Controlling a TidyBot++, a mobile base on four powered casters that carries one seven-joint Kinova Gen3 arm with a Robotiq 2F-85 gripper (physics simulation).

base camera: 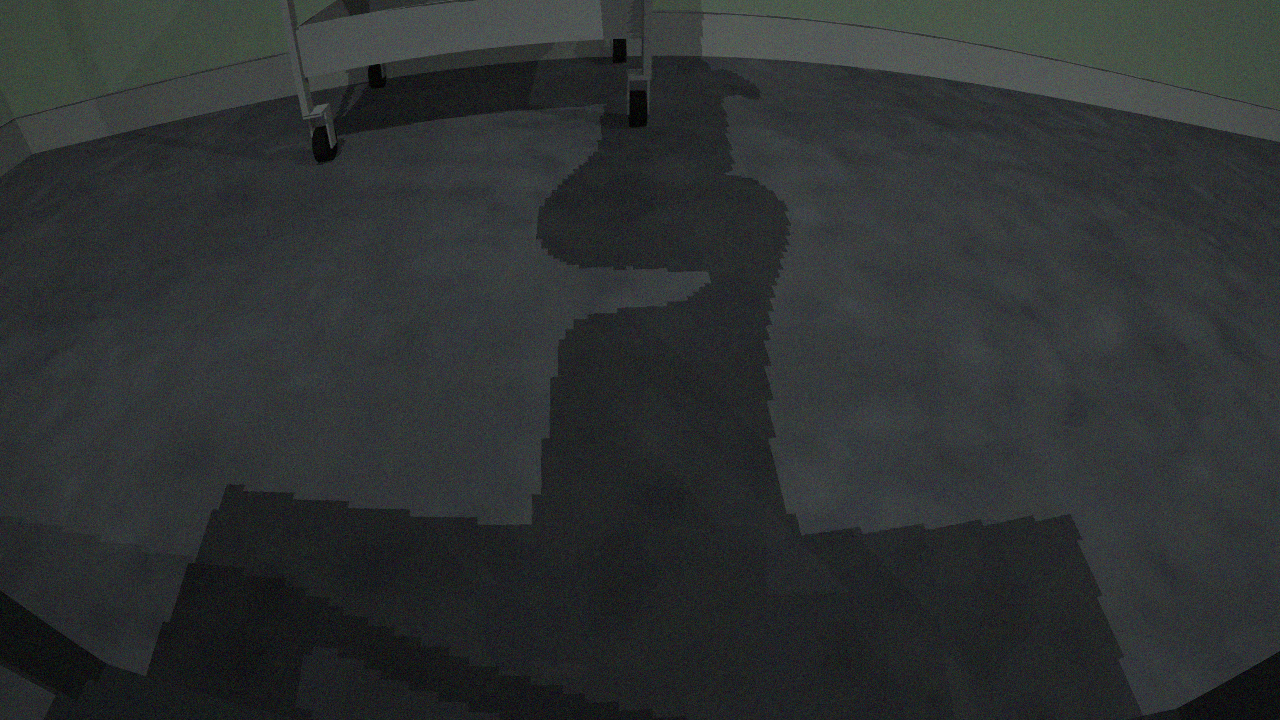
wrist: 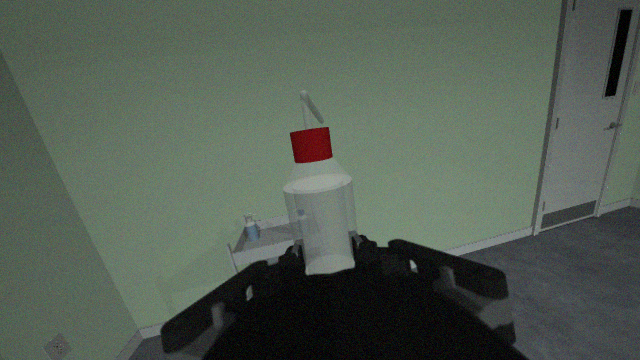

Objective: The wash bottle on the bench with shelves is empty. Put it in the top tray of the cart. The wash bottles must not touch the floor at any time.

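Frame: origin at the arm's base, x ahead, y left, z up, level; centimetres.
Seen in the pictures: gripper, fingertip midpoint: [wrist: 327, 245].
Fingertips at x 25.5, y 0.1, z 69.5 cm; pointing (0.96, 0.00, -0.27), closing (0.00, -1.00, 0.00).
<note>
Offsets run from my fingertips to a thing's top centre. "*": to the spot under its first point.
A clear, empty wash bottle with a red cap @[* dy -0.1, dx -1.3, dz +9.3 cm] [wrist: 312, 145] and a bent spout stands upright between the fingers in the wrist view. My gripper [wrist: 327, 245] is shut on it. The white cart shows behind and below the bottle, its top tray @[* dy +27.9, dx +60.9, dz -39.3 cm] [wrist: 270, 250] partly hidden by the bottle and the gripper. In the base view the cart's lower shelf @[* dy +24.6, dx +61.3, dz -94.2 cm] [base camera: 456, 37] and wheels show at the top, left of centre. The bench with shelves does not show in either view.
A bottle with blue contents @[dy +41.9, dx +80.5, dz -25.6 cm] [wrist: 252, 230] stands at the left of the top tray. A blue cap [wrist: 301, 212] shows through the held bottle. A green wall is behind the cart, meeting another wall at the left. A door [wrist: 582, 115] is at the right.
</note>
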